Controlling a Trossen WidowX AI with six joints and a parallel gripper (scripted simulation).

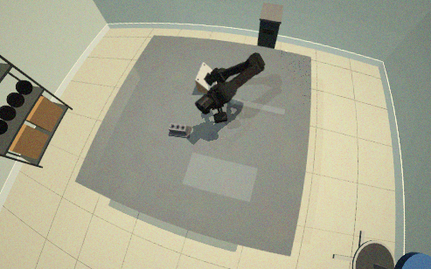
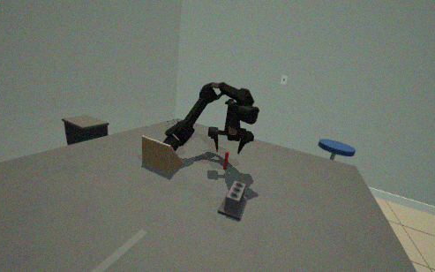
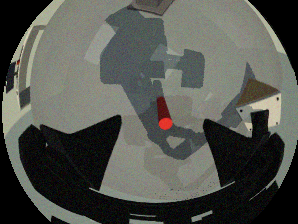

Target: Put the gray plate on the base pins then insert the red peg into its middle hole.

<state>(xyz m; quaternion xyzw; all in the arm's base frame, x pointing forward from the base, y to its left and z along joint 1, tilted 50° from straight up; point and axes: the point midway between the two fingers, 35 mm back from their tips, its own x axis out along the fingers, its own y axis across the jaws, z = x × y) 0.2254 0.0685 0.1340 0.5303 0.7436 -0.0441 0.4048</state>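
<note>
Right now the red peg is 40 mm below my gripper tip. The rest, counted from my gripper tip: gray plate (140 mm ahead, 180 mm to the right, 30 mm below).
</note>
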